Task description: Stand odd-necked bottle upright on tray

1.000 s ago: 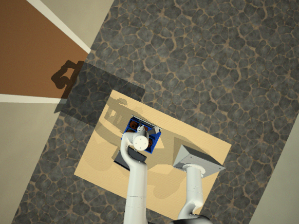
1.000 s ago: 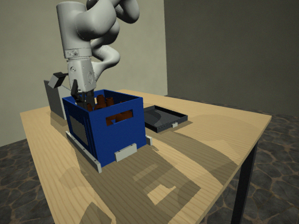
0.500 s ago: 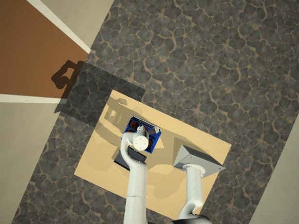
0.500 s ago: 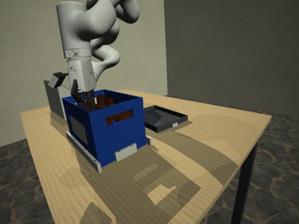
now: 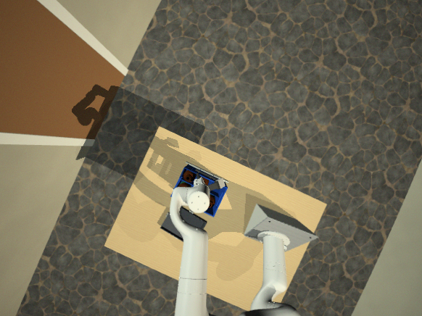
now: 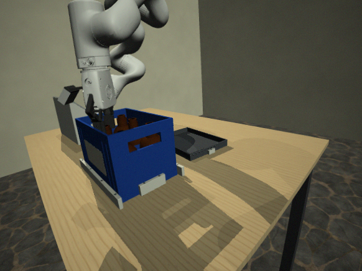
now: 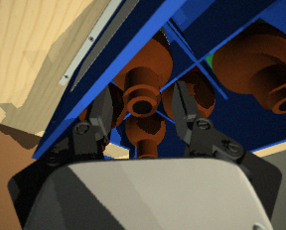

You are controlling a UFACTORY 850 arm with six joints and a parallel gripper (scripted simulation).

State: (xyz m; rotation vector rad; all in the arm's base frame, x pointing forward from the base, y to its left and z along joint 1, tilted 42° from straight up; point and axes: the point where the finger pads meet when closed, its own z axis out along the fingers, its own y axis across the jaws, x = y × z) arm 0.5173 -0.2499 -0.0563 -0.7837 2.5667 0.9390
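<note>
Now: the blue crate 8 cm below my hand, 5 cm to the left of it and 1 cm ahead of it. Also, from my hand: brown bottle: 11 cm to the left, 8 cm below, 7 cm behind; then dark tray: 33 cm to the left, 15 cm below, 4 cm ahead.
</note>
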